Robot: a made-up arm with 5 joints. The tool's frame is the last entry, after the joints. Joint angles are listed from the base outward.
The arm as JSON. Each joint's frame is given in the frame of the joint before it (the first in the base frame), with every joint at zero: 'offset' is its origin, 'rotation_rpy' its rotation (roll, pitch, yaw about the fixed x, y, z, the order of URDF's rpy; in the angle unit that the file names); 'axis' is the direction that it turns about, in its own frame. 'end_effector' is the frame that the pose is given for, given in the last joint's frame.
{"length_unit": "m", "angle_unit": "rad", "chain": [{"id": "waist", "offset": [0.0, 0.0, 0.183], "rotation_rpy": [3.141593, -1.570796, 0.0], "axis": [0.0, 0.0, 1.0]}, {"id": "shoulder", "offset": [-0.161, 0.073, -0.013], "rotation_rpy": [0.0, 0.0, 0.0], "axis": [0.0, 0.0, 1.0]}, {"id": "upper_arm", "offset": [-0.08, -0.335, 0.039], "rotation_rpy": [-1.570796, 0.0, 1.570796], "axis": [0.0, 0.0, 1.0]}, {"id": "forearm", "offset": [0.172, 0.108, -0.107], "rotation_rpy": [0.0, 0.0, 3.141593], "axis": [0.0, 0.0, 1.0]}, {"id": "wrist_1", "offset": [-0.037, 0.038, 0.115], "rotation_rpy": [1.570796, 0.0, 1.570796], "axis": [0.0, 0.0, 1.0]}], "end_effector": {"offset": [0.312, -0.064, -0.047], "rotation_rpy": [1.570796, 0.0, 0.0]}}
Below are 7 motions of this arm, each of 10 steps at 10 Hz.
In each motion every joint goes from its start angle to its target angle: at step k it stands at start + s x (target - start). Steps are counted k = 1, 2, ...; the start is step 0. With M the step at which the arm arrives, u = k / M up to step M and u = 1 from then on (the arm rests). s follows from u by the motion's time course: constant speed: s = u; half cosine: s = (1 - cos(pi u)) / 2; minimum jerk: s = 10 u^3 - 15 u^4 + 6 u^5.
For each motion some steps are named. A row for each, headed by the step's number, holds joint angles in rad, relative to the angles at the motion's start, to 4 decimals.
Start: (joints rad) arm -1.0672 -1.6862 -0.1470 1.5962 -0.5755
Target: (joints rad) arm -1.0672 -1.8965 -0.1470 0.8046 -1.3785
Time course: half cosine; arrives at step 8
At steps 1, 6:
1: 0.0000 -0.0080 0.0000 -0.0301 -0.0306
6: 0.0000 -0.1795 0.0000 -0.6757 -0.6854

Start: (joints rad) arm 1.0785 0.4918 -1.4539 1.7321 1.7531
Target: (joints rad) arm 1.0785 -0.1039 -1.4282 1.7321 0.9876
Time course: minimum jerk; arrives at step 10
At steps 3, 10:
3: 0.0000 -0.0971 0.0042 0.0000 -0.1248
10: 0.0000 -0.5957 0.0257 0.0000 -0.7655

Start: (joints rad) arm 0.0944 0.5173 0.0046 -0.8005 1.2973
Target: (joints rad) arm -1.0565 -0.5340 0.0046 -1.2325 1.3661
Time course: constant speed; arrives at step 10
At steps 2, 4, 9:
2: -0.2302 -0.2103 0.0000 -0.0864 0.0138
4: -0.4604 -0.4205 0.0000 -0.1728 0.0275
9: -1.0358 -0.9462 0.0000 -0.3888 0.0619

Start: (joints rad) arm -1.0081 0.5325 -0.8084 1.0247 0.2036
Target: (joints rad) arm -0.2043 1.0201 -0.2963 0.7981 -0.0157
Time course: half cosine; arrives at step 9
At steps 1, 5, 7, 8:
1: 0.0242 0.0147 0.0154 -0.0068 -0.0066
5: 0.4717 0.2861 0.3005 -0.1330 -0.1287
7: 0.7098 0.4306 0.4522 -0.2001 -0.1936
8: 0.7796 0.4729 0.4967 -0.2198 -0.2127

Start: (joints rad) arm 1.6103 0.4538 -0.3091 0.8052 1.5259
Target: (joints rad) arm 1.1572 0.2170 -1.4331 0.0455 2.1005
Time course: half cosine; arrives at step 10
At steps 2, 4, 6, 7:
2: -0.0433 -0.0226 -0.1073 -0.0725 0.0549
4: -0.1565 -0.0818 -0.3883 -0.2625 0.1985
6: -0.2966 -0.1550 -0.7357 -0.4972 0.3761
7: -0.3597 -0.1880 -0.8923 -0.6031 0.4562

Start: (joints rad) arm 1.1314 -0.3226 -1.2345 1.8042 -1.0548
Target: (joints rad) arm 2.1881 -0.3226 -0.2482 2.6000 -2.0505
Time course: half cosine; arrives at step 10
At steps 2, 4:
2: 0.1009 0.0000 0.0942 0.0760 -0.0951
4: 0.3651 0.0000 0.3408 0.2749 -0.3440

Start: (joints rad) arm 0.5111 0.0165 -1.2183 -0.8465 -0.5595
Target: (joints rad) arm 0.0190 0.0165 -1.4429 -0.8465 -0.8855
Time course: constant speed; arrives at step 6
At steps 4, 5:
4: -0.3281 0.0000 -0.1497 0.0000 -0.2173
5: -0.4101 0.0000 -0.1872 0.0000 -0.2717

